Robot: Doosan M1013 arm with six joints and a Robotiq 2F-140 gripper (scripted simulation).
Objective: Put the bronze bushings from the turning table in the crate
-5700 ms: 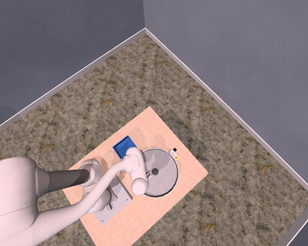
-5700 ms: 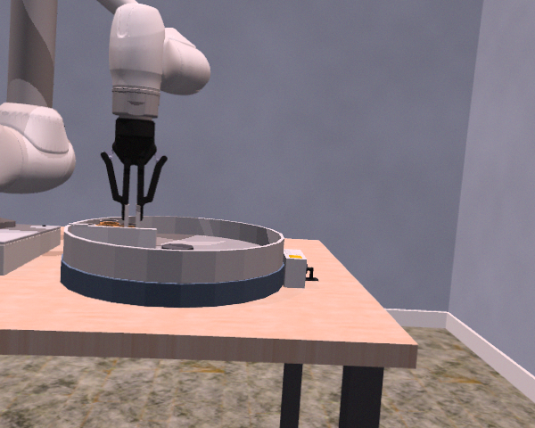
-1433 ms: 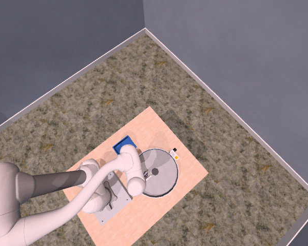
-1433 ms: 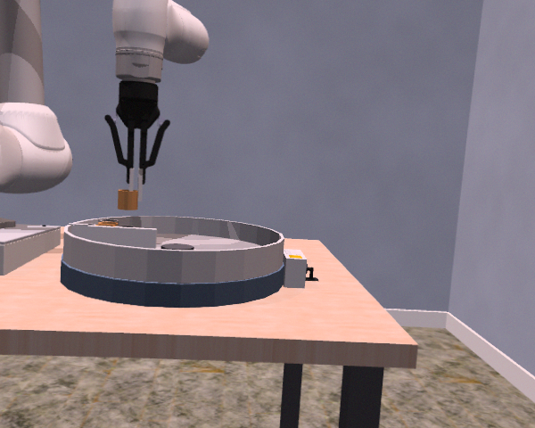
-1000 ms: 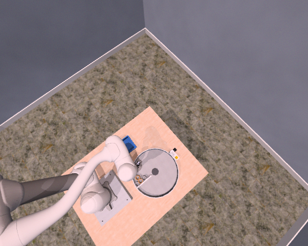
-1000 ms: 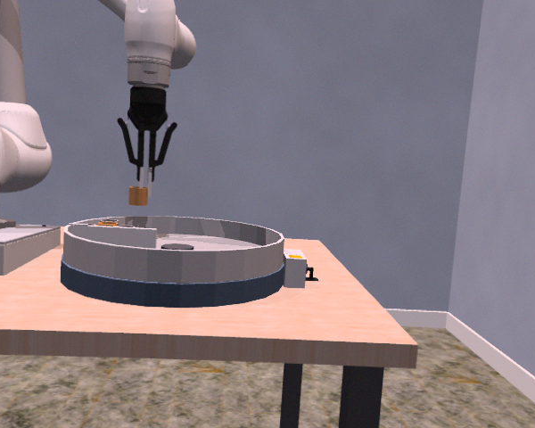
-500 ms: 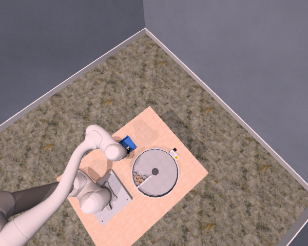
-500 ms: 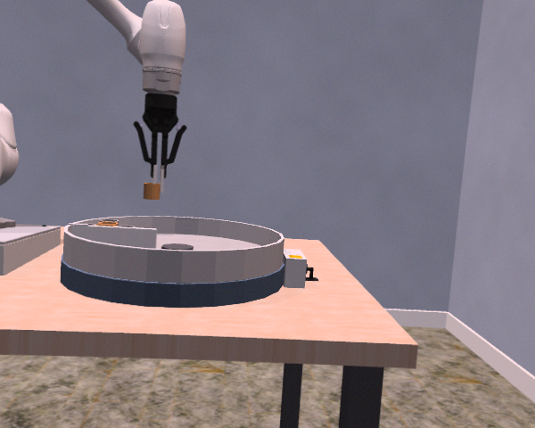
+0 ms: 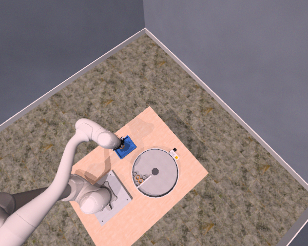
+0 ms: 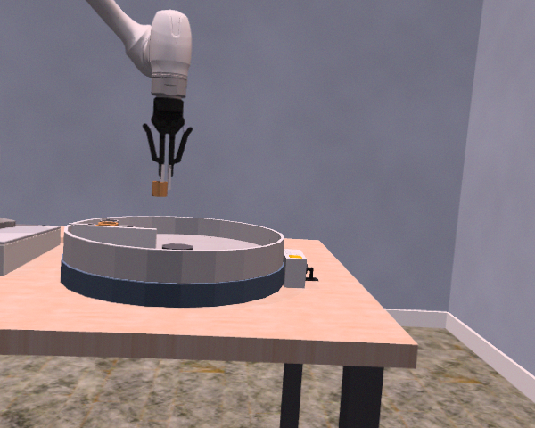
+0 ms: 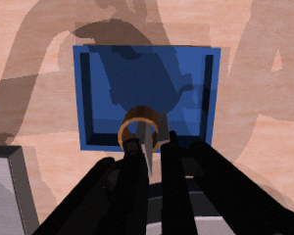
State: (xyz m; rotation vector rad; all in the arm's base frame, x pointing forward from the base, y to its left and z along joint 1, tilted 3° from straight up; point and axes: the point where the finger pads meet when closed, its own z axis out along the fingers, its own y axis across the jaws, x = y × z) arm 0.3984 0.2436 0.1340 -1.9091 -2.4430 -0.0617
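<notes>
My hand is 15 cm above the blue crate and 1 cm past it. From my hand the other things lie so: turning table 36 cm to the right, 12 cm below, 9 cm ahead.
</notes>
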